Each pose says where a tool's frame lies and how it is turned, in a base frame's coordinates. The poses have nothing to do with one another.
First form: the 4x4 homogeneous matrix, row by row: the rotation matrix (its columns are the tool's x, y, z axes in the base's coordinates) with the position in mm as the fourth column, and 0 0 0 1 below. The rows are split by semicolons.
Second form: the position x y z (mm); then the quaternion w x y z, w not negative. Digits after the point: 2 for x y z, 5 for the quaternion.
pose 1, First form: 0.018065 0.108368 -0.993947 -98.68; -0.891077 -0.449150 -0.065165 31.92; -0.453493 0.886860 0.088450 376.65; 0 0 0 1
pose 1, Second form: -98.68 31.92 376.65 0.40539 0.58710 -0.33329 -0.61635
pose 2, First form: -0.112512 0.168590 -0.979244 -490.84; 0.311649 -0.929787 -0.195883 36.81; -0.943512 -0.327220 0.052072 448.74; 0 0 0 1
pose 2, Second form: -490.84 36.81 448.74 0.04943 -0.66430 -0.18073 0.72360
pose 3, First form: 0.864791 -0.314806 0.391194 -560.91; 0.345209 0.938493 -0.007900 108.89; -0.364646 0.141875 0.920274 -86.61; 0 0 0 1
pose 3, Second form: -560.91 108.89 -86.61 0.96483 0.03881 0.19585 0.17102
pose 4, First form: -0.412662 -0.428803 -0.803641 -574.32; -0.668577 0.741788 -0.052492 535.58; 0.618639 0.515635 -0.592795 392.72; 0 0 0 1
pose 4, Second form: -574.32 535.58 392.72 0.42905 0.33104 -0.82874 -0.13971
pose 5, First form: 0.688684 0.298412 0.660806 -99.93; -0.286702 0.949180 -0.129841 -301.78; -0.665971 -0.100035 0.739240 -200.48; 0 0 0 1
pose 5, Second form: -99.93 -301.78 -200.48 0.91884 0.00811 0.36099 -0.15920
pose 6, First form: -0.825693 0.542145 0.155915 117.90; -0.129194 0.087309 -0.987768 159.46; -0.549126 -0.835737 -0.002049 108.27; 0 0 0 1
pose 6, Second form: 117.90 159.46 108.27 0.25474 0.14920 0.69193 -0.65885
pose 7, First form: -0.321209 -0.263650 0.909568 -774.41; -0.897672 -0.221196 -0.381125 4.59; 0.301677 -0.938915 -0.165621 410.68; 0 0 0 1
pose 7, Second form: -774.41 4.59 410.68 0.27017 -0.51614 0.56250 -0.58668
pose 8, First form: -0.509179 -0.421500 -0.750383 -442.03; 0.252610 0.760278 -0.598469 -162.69; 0.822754 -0.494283 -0.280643 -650.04; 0 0 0 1
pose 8, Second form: -442.03 -162.69 -650.04 0.49256 0.05288 -0.79845 0.34215
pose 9, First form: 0.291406 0.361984 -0.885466 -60.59; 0.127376 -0.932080 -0.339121 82.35; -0.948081 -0.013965 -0.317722 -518.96; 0 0 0 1
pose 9, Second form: -60.59 82.35 -518.96 0.10199 0.79706 0.15349 -0.57510
